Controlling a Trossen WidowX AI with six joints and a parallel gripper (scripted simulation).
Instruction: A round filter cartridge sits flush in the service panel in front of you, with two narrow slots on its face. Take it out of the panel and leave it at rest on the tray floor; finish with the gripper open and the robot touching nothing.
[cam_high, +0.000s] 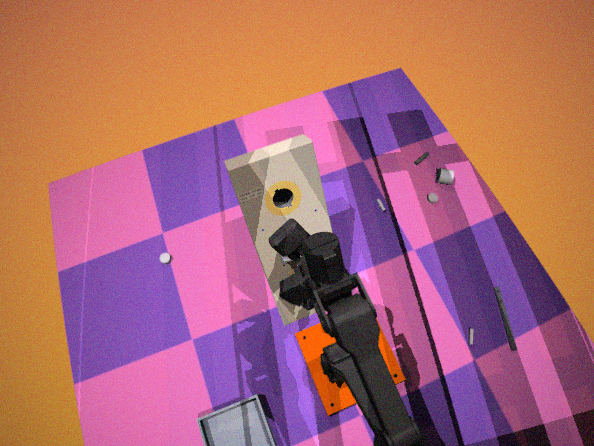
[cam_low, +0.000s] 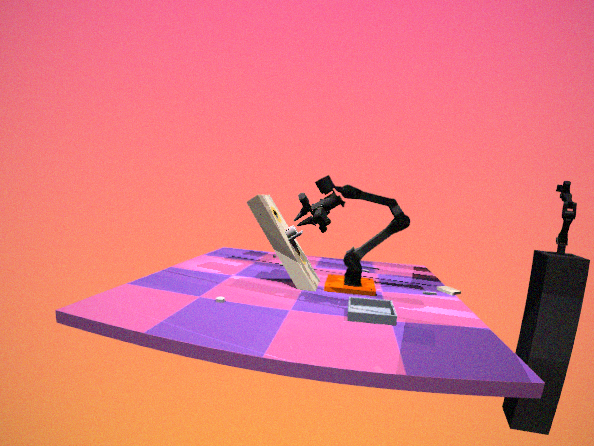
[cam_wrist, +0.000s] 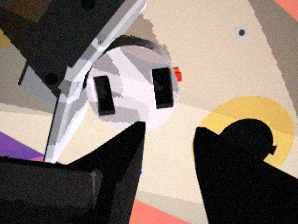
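My gripper tip is now 40 mm above the round pale filter cartridge, 10 mm to the right of it and 10 mm short of it. The rest, counted from my gripper tip: grey tray 370 mm behind, 250 mm below, 210 mm to the left.
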